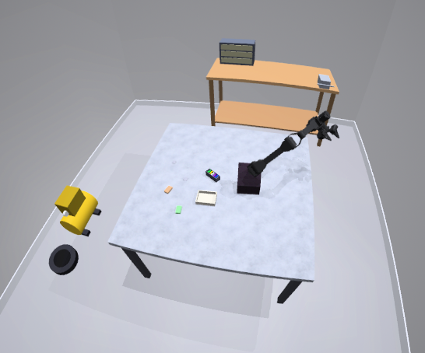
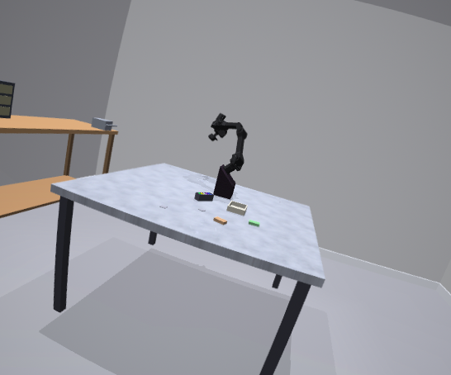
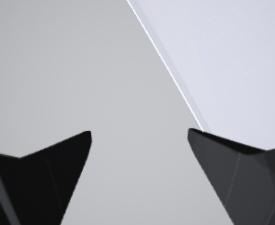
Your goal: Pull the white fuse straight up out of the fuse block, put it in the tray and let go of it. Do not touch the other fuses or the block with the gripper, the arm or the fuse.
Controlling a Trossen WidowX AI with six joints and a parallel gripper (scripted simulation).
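Right now the white fuse is 86 cm ahead of my gripper tip, 10 cm to the left of it and 31 cm below it. Also, from my gripper tip: purple fuse: 84 cm ahead, 11 cm to the left, 31 cm below; yellow fuse: 87 cm ahead, 8 cm to the left, 31 cm below; blue fuse: 83 cm ahead, 12 cm to the left, 31 cm below.
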